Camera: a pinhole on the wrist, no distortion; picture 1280 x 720 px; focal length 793.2 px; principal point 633.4 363.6 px. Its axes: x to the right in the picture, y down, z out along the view. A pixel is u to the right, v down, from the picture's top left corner.
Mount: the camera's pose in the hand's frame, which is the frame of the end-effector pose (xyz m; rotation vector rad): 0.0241 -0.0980 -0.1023 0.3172 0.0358 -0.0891
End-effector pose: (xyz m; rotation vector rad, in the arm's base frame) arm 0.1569 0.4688 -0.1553 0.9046 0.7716 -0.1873
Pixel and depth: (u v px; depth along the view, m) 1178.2 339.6 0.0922
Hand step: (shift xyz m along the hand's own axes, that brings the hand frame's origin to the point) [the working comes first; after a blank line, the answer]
In the camera's frame: 0.0633 -0.0028 0.0922

0.0888 -0.1347 -0.0187
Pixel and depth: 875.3 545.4 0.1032
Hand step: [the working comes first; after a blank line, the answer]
In the camera's frame: 0.0315 0.0237 0.1032

0.0598 -0.1105 0.0015
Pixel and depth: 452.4 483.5 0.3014
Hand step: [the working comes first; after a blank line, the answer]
In the camera's frame: -0.0688 0.0456 0.3014

-0.0337 -0.1436 0.2014
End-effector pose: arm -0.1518 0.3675 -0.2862 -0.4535 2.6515 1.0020
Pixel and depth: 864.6 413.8 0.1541
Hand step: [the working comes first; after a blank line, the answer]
In the camera's frame: 0.0449 0.0098 0.1541

0.0730 -0.1407 0.0448
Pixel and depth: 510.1 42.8 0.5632
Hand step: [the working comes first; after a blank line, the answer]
In the camera's frame: -0.0875 -0.2278 0.5632

-0.0723 -0.4826 0.3662
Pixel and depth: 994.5 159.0 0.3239
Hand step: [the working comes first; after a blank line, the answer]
In the camera's frame: 0.1475 -0.0835 0.3239

0.1700 -0.2905 0.1721
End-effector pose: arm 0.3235 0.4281 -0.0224 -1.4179 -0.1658 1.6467
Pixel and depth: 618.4 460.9 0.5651
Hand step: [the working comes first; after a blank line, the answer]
In the camera's frame: -0.0107 0.0693 0.5651

0.0319 -0.2084 0.4563
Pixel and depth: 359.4 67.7 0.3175
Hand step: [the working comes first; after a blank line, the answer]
In the camera's frame: -0.1097 -0.1184 0.3175

-0.0894 -0.3005 0.1679
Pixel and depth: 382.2 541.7 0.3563
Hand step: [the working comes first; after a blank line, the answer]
In the camera's frame: -0.1128 0.0800 0.3563

-0.0732 -0.1246 0.2663
